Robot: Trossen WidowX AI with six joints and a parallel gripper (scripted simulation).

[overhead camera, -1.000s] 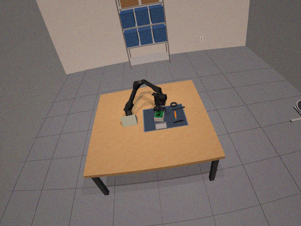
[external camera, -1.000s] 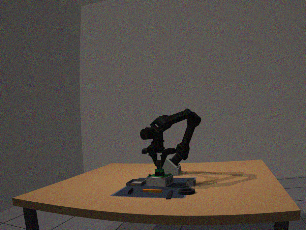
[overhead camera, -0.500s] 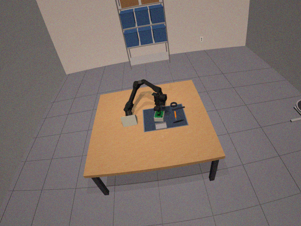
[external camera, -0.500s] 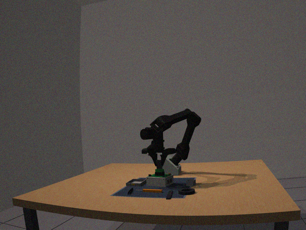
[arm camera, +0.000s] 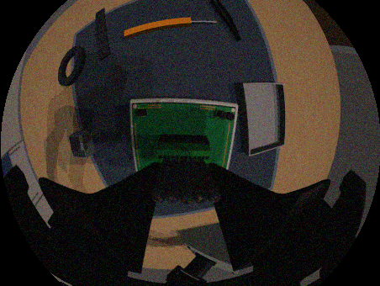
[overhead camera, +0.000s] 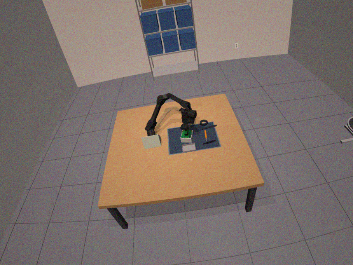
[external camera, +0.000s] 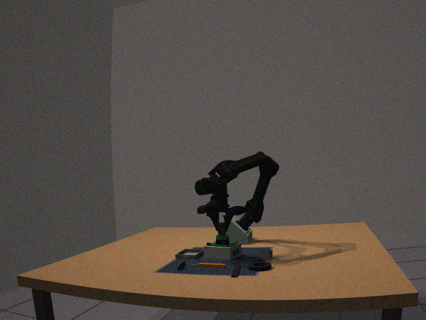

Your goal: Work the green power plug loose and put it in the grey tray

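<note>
The green power plug is 2 cm below my gripper tip. Also, from my gripper tip: dark blue mat (11 cm below, 5 cm ahead); grey tray (14 cm to the right, 11 cm below, 1 cm ahead); orange screwdriver (17 cm ahead, 10 cm below, 2 cm to the left).
</note>
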